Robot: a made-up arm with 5 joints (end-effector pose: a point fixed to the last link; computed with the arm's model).
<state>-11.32 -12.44 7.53 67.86 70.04</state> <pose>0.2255 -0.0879 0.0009 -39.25 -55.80 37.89</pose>
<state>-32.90 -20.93 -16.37 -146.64 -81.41</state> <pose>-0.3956 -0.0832 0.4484 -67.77 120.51 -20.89</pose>
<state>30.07 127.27 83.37 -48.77 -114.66</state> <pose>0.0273 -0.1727 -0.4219 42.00 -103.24 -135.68</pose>
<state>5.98 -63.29 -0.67 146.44 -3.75</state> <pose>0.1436 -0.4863 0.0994 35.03 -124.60 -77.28</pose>
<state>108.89 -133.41 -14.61 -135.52 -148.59</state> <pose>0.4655 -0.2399 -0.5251 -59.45 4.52 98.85</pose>
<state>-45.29 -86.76 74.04 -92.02 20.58</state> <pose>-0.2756 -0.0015 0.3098 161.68 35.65 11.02</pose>
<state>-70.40 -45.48 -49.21 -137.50 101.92</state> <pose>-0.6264 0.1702 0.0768 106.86 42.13 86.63</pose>
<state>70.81 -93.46 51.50 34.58 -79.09</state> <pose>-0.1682 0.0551 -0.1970 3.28 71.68 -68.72</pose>
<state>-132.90 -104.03 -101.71 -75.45 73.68</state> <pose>0.0603 0.0007 -0.6230 -30.81 -4.96 30.08</pose>
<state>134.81 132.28 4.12 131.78 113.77</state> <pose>-0.3848 -0.1645 -0.4495 38.70 55.70 44.28</pose>
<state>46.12 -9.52 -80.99 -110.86 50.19</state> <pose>0.2558 -0.4954 0.1760 -85.39 109.64 113.64</pose>
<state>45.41 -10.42 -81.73 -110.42 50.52</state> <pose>0.2574 -0.4989 0.1638 -84.36 108.94 115.40</pose>
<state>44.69 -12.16 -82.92 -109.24 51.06</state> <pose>0.2642 -0.5035 0.1379 82.39 -106.61 -118.85</pose>
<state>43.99 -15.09 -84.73 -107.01 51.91</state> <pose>0.2768 -0.5075 0.0919 78.73 -101.38 -123.97</pose>
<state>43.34 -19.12 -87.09 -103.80 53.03</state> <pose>0.2916 -0.5072 0.0268 73.73 -93.50 -130.53</pose>
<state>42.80 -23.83 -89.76 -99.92 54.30</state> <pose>0.3037 -0.4984 -0.0500 67.88 -83.59 -137.35</pose>
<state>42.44 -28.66 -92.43 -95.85 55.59</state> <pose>0.3099 -0.4800 -0.1276 61.87 -72.78 -143.25</pose>
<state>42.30 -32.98 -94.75 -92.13 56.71</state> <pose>0.3101 -0.4556 -0.1945 56.53 -62.65 -147.56</pose>
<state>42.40 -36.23 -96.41 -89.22 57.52</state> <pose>0.3072 -0.4322 -0.2427 52.46 -54.69 -150.16</pose>
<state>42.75 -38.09 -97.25 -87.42 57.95</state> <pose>0.3051 -0.4158 -0.2698 50.02 -49.87 -151.31</pose>
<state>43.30 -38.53 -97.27 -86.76 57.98</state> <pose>0.3060 -0.4095 -0.2772 49.22 -48.32 -151.42</pose>
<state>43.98 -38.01 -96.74 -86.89 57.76</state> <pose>0.3096 -0.4104 -0.2717 49.54 -49.02 -150.90</pose>
